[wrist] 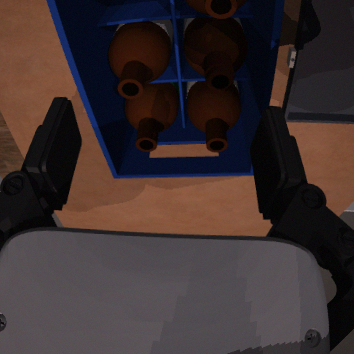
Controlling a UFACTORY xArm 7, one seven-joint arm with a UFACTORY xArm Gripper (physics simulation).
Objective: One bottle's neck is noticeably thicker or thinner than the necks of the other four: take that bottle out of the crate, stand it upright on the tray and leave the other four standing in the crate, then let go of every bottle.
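Frame: origin at the arm's base, x ahead, y right, z down, level; centimetres.
Seen in the pictures: gripper, fingertip midpoint: [165,120].
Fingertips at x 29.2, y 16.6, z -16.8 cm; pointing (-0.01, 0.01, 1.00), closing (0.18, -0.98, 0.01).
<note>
Offsets run from my fingertips to a thing's top centre. "*": to the spot under its first point. Level surfaces: height alone.
A blue crate @[* dz +13.1, dx +21.1, dy +2.1 cm] [182,168] with dividers stands at the top middle of the wrist view. Brown bottles stand upright in it: a near left bottle @[dz +13.5, dx +16.5, dy +5.9 cm] [151,107], a near right bottle @[dz +13.5, dx +17.4, dy -2.4 cm] [213,108], a second-row left bottle @[dz +13.5, dx +8.0, dy +5.7 cm] [140,50], a second-row right bottle @[dz +13.5, dx +8.1, dy -3.1 cm] [215,45], and a further right bottle @[dz +13.5, dx +0.0, dy -3.6 cm] [220,6] cut off by the top edge. The second-row right bottle's neck looks somewhat thicker, though the angle makes this uncertain. The dark tray @[* dz +27.5, dx +27.6, dy -22.3 cm] [320,119] lies right of the crate, partly in view. My gripper [165,120] is open and empty, its fingers apart above the crate's near end.
The brown table top @[dz +29.8 cm] [165,210] shows in front of the crate and on its left. The crate's near wall has a handle slot. A dark shadow falls over the upper part of the tray. A pale edge shows at the far right.
</note>
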